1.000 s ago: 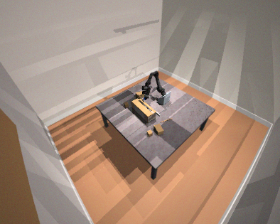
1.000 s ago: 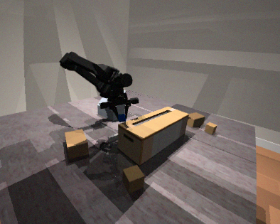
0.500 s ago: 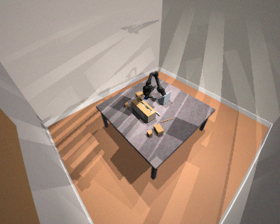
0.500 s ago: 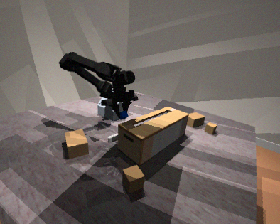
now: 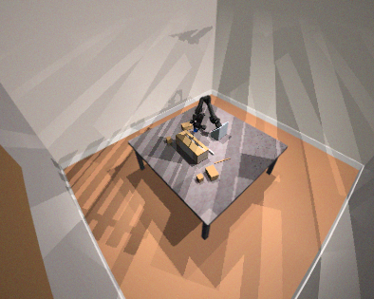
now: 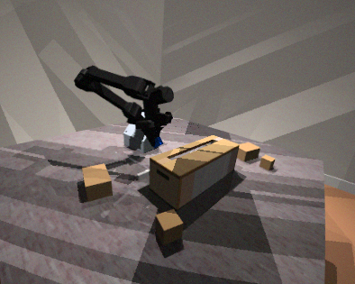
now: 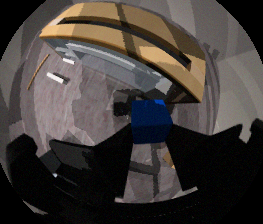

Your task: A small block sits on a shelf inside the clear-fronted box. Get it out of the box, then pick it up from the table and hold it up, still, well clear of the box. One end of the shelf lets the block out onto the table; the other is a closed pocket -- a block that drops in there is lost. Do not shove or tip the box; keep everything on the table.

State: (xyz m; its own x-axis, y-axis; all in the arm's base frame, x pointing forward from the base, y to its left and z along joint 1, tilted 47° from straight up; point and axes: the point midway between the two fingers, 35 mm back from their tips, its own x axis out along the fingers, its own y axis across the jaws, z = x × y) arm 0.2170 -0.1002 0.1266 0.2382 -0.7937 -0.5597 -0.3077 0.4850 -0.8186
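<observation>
Now: gripper tip 1 cm below the blue block and 1 cm short of it.
</observation>
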